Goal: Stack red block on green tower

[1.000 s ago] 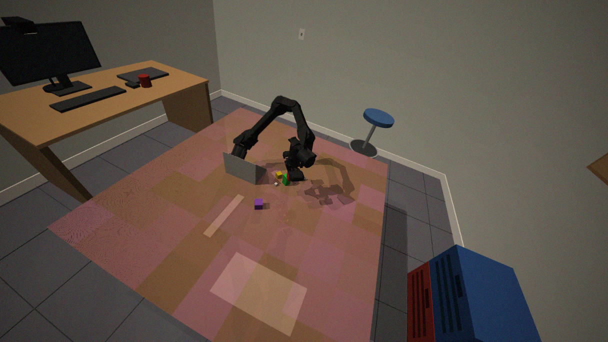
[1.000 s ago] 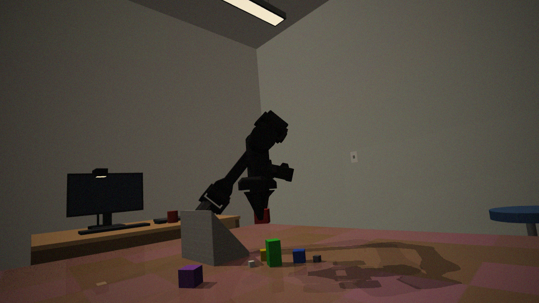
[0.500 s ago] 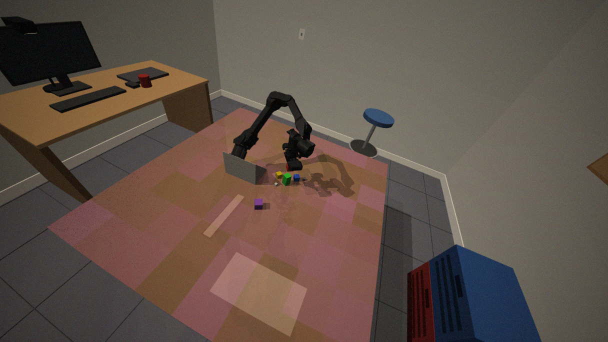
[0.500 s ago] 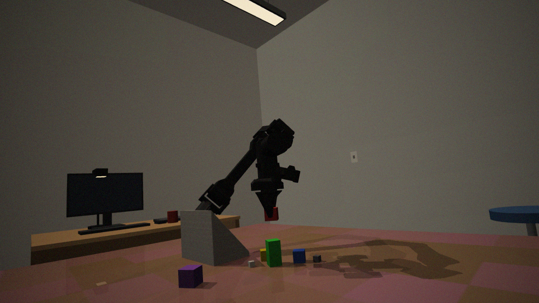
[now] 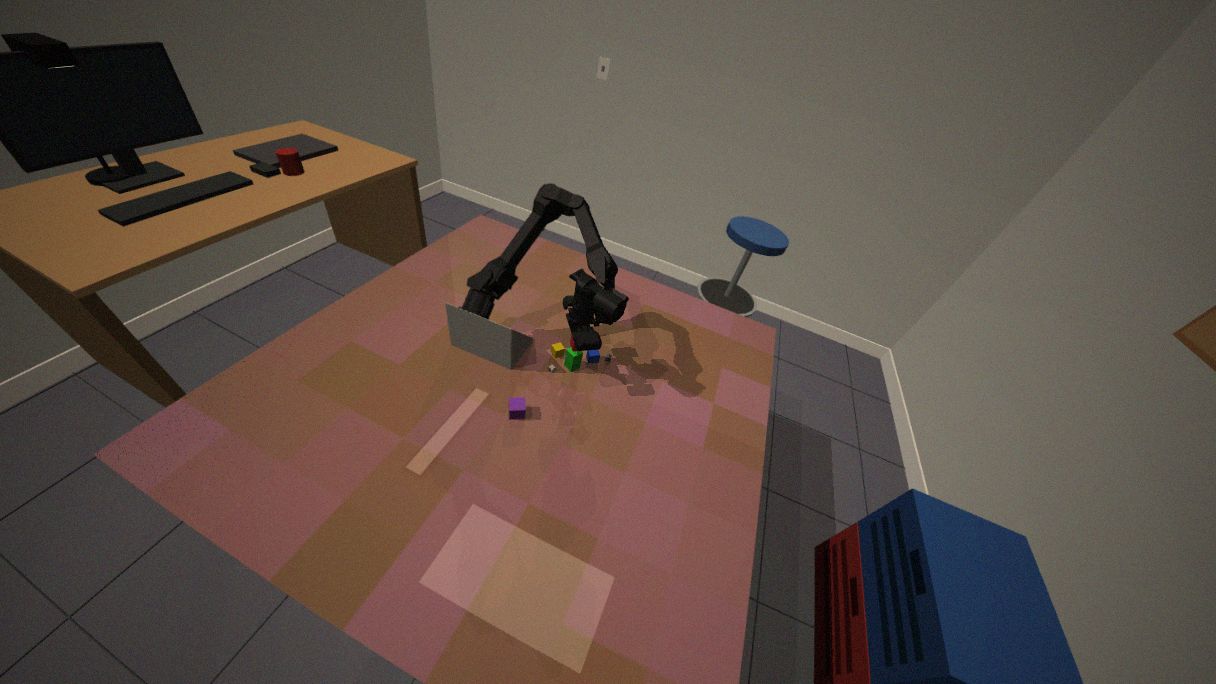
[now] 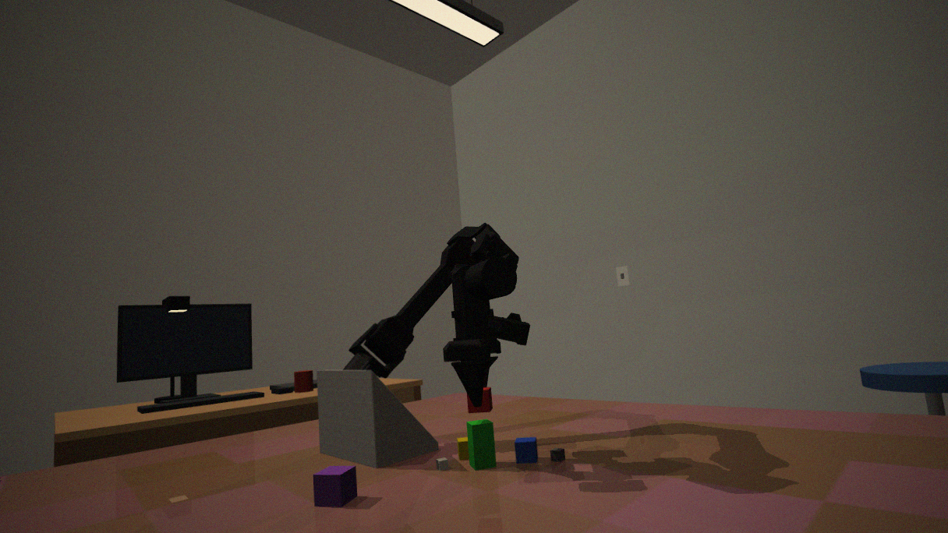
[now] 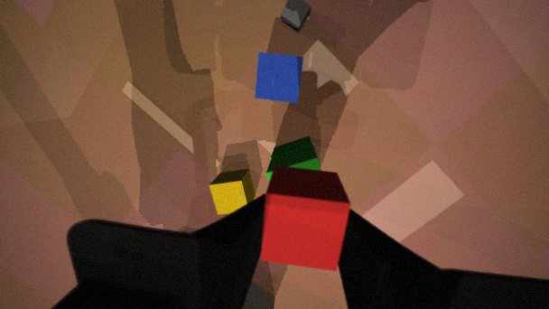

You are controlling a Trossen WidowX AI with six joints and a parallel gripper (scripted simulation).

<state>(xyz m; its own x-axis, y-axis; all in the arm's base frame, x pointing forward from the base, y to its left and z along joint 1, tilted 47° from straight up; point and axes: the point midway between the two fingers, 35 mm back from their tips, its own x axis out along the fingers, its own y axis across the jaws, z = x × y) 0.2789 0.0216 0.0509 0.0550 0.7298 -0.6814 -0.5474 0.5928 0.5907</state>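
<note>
Right now the yellow cube is 60 mm behind my gripper tip, 30 mm to the left of it and 80 mm below it. Also, from my gripper tip: purple cube: 70 mm behind, 210 mm to the right, 70 mm below; blue cube: 40 mm ahead, 50 mm to the left, 80 mm below; small grey cube: 80 mm ahead, 70 mm to the left, 80 mm below.
</note>
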